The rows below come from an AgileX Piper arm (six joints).
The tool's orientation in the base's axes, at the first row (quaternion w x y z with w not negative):
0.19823, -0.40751, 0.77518, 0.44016
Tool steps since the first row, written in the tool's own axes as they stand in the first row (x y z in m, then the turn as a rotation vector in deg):
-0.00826, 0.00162, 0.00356, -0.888, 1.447, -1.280
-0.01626, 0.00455, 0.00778, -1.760, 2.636, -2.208
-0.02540, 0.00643, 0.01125, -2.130, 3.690, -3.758
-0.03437, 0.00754, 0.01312, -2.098, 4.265, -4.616
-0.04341, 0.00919, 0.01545, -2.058, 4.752, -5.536
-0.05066, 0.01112, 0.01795, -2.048, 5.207, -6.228
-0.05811, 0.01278, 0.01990, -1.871, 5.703, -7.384
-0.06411, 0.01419, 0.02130, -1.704, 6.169, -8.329
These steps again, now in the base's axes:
0.00338, 0.00724, 0.00444, -0.578, -0.268, 2.029
0.00551, 0.01528, 0.00905, -0.975, -0.320, 3.724
0.00920, 0.02291, 0.01426, -1.527, -1.163, 5.347
0.01350, 0.02890, 0.01981, -1.965, -1.740, 6.083
0.01738, 0.03547, 0.02545, -2.334, -2.399, 6.802
0.01996, 0.04143, 0.02995, -2.671, -2.860, 7.401
0.02292, 0.04695, 0.03474, -3.116, -3.777, 8.159
0.02524, 0.05127, 0.03872, -3.542, -4.520, 8.795

